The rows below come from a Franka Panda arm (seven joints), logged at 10 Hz.
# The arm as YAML. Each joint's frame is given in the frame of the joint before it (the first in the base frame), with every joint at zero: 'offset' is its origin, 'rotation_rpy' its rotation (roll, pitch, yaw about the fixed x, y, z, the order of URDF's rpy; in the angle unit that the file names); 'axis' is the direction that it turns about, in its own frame. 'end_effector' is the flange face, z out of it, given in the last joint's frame.
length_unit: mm
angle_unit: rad
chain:
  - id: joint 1
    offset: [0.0, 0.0, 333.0]
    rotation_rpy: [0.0, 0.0, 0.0]
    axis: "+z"
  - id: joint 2
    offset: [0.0, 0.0, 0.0]
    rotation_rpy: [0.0, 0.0, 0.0]
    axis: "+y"
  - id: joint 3
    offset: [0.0, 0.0, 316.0]
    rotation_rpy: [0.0, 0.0, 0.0]
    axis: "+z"
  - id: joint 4
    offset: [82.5, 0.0, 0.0]
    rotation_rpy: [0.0, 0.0, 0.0]
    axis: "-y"
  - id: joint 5
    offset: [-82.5, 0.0, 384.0]
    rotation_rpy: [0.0, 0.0, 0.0]
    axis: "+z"
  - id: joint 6
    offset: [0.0, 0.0, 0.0]
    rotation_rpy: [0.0, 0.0, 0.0]
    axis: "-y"
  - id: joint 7
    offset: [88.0, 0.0, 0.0]
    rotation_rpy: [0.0, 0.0, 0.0]
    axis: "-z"
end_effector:
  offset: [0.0, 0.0, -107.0]
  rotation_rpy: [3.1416, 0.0, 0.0]
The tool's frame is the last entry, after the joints.
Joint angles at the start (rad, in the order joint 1, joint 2, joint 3, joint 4, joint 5, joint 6, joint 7):
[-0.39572 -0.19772 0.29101 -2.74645 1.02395 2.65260 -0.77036]
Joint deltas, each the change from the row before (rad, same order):
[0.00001 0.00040 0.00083 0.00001 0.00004 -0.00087 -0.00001]
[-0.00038 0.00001 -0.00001 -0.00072 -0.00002 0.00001 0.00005]
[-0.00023 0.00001 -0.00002 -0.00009 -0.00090 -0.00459 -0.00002]
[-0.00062 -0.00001 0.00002 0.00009 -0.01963 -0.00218 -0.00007]
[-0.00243 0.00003 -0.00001 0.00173 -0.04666 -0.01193 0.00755]
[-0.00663 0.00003 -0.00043 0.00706 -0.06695 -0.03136 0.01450]
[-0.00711 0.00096 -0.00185 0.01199 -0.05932 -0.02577 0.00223]
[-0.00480 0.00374 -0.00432 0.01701 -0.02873 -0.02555 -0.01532]
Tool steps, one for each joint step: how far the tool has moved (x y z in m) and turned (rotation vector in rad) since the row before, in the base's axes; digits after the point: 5 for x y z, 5 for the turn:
[0.00001 0.00042 -0.00022 0.00069 0.00082 0.00118]
[-0.00030 -0.00014 -0.00027 0.00008 0.00074 -0.00046]
[-0.00018 0.00045 -0.00034 0.00305 0.00232 0.00253]
[0.00032 0.00027 0.00012 -0.00902 0.00302 0.01678]
[0.00095 0.00098 0.00030 -0.01429 0.01175 0.03480]
[0.00196 0.00143 0.00100 -0.01045 0.02218 0.04856]
[0.00338 -0.00032 0.00270 -0.01485 0.01171 0.04869]
[0.00450 -0.00099 0.00334 -0.00195 0.00066 0.03921]

